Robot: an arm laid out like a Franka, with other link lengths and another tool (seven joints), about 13 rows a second.
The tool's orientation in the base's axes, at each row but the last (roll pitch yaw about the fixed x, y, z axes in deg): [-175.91, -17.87, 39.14]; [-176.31, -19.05, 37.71]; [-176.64, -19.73, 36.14]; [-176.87, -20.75, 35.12]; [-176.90, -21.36, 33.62]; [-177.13, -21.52, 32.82]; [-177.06, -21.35, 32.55]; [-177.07, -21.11, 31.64]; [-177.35, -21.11, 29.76]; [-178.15, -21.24, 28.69]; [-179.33, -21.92, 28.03]
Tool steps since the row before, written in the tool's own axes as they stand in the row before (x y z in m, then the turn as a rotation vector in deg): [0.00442, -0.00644, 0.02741, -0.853, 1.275, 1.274]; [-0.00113, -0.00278, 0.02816, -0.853, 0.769, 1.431]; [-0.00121, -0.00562, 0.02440, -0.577, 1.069, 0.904]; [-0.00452, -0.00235, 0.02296, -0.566, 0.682, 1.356]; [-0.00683, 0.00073, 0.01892, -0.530, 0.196, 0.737]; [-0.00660, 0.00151, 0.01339, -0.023, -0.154, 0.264]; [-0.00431, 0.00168, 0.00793, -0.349, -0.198, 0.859]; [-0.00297, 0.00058, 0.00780, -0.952, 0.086, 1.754]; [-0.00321, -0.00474, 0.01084, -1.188, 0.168, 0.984]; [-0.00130, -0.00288, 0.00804, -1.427, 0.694, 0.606]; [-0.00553, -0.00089, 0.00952, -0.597, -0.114, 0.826]
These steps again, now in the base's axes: [0.00437, 0.01436, -0.02423, 0.440, -1.165, -1.558]; [0.00356, 0.00855, -0.02676, 0.157, -0.732, -1.675]; [0.00148, 0.00980, -0.02303, 0.423, -0.947, -1.103]; [0.00108, 0.00516, -0.02292, 0.319, -0.517, -1.502]; [0.00028, 0.00054, -0.02012, -0.098, -0.253, -0.888]; [-0.00056, -0.00136, -0.01493, -0.030, 0.180, -0.247]; [-0.00024, -0.00166, -0.00903, -0.144, 0.195, -0.917]; [0.00013, -0.00013, -0.00836, -0.220, -0.131, -1.981]; [-0.00188, 0.00496, -0.01105, -0.592, -0.479, -1.352]; [-0.00005, 0.00355, -0.00787, -0.644, -1.121, -1.102]; [-0.00187, 0.00014, -0.01089, -0.275, -0.006, -0.988]
